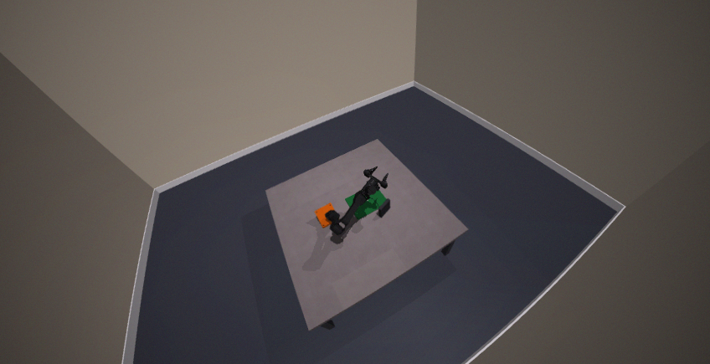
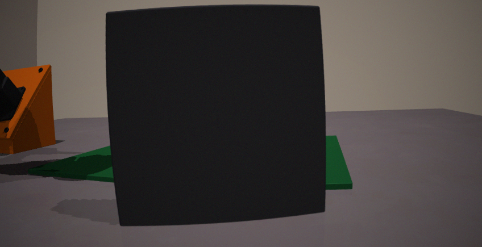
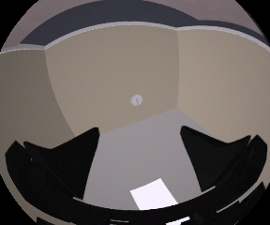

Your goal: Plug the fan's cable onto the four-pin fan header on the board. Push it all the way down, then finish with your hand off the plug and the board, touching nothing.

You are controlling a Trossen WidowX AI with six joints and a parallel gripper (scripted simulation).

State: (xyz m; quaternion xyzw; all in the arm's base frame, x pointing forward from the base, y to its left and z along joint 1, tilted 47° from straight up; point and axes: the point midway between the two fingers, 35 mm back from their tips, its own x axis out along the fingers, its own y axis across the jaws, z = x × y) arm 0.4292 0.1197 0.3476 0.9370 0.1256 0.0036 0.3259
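Right now my gripper tip is 10 cm past the dark fan plug, 18 cm to the right of it and 42 cm above it. The rest, counted from my gripper tip: green board 10 cm behind, 13 cm to the left, 45 cm below; then black fan 5 cm behind, 4 cm to the right, 38 cm below; then four-pin fan header 10 cm behind, 14 cm to the left, 44 cm below.
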